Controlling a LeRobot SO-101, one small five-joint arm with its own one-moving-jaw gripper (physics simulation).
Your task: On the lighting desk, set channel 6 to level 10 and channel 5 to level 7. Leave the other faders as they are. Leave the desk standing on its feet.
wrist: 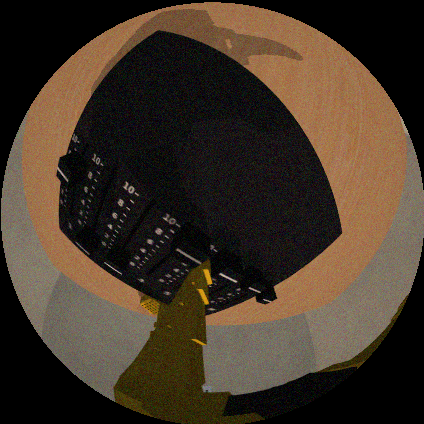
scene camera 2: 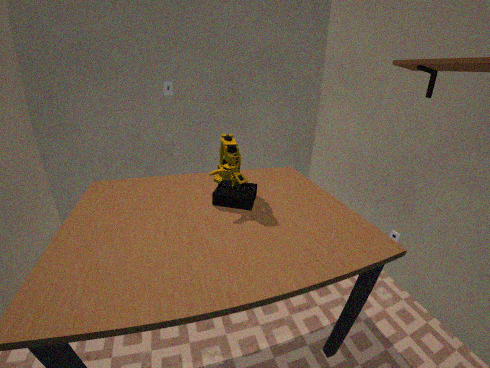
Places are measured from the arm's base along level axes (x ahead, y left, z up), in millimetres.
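Where they show: hand, tool point: [wrist: 209, 267] [scene camera 2: 232, 186].
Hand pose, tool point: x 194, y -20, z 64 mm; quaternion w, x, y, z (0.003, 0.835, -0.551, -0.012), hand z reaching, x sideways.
Note:
Things, the pixels of their centre, and the offset from my tool point. Level surfaces: height alone.
- black lighting desk, body centre: [wrist: 183, 216] [scene camera 2: 235, 192] 4 mm ahead, 16 mm left, 30 mm down
- channel 4 fader knob, body centre: [wrist: 190, 245] 10 mm ahead, 11 mm left, 2 mm down
- channel 5 knob, body centre: [wrist: 227, 267] 1 mm back, 9 mm right, 2 mm down
- high left knob, body centre: [wrist: 70, 168] 34 mm ahead, 73 mm left, 2 mm down
- wooden table, surface height: 64 mm down
The black lighting desk [scene camera 2: 234, 196] [wrist: 255, 165] sits level on the table; its feet are not visible. In the wrist view, the channel 4 fader knob [wrist: 192, 242] stands high on its scale. The channel 5 knob [wrist: 228, 270] is just right of it. Channel 6 is among the crowded knobs [wrist: 252, 286] at the lower right, where levels are unreadable. My gripper [scene camera 2: 228, 176] is open over the desk's fader side. Its notched fixed jaw [wrist: 197, 285] has its tip in front of the gap between knobs 4 and 5; contact cannot be told. The jaw hides part of the scales.
Other faders, a high left knob [wrist: 66, 166] and two low knobs [wrist: 89, 239] [wrist: 119, 261], stand left of channel 4. The wooden table [scene camera 2: 175, 260] [wrist: 365, 150] extends around the desk. A wall shelf [scene camera 2: 450, 64] is high at the right, far from the arm.

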